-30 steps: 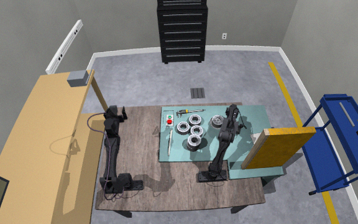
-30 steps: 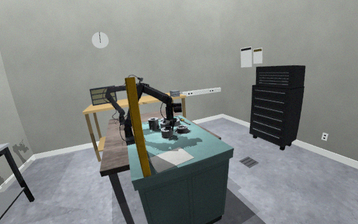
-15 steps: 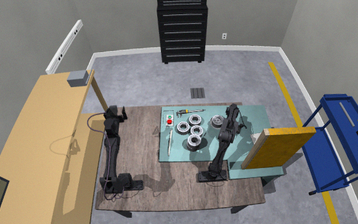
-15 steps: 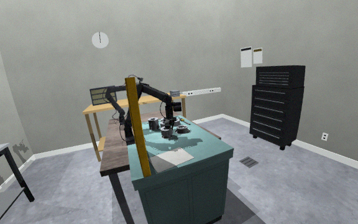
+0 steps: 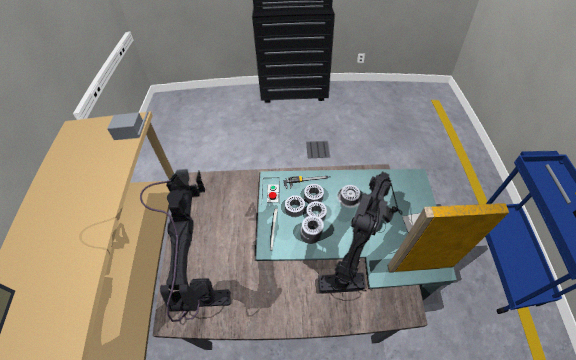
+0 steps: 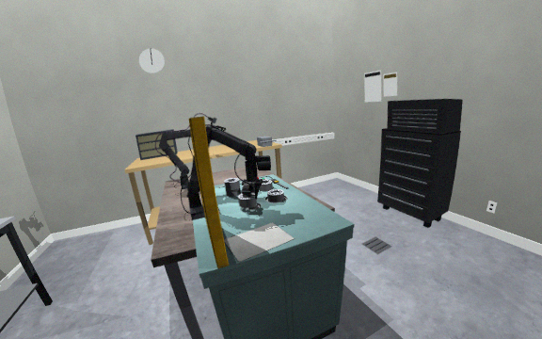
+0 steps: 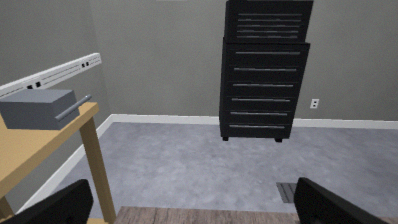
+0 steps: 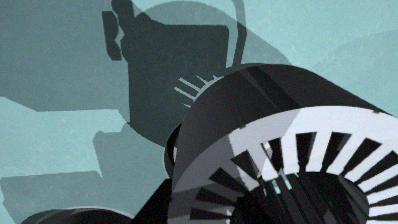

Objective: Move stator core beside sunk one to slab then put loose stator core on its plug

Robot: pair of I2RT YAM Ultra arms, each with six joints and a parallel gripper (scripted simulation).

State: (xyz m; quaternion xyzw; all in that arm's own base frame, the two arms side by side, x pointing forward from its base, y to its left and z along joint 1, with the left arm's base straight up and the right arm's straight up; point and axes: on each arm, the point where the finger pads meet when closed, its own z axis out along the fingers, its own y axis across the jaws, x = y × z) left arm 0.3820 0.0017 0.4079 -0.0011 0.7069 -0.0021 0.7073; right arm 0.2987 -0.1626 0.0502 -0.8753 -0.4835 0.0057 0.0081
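Right now my right hand is 40 mm to the right of the plug and 70 mm above it. The rest, counted from my right hand: paper sheet (110 mm behind, 280 mm to the right, 60 mm below); yellow panel (270 mm behind, 190 mm to the right, 180 mm above); teal slab (30 mm ahead, 30 mm to the left, 70 mm below).
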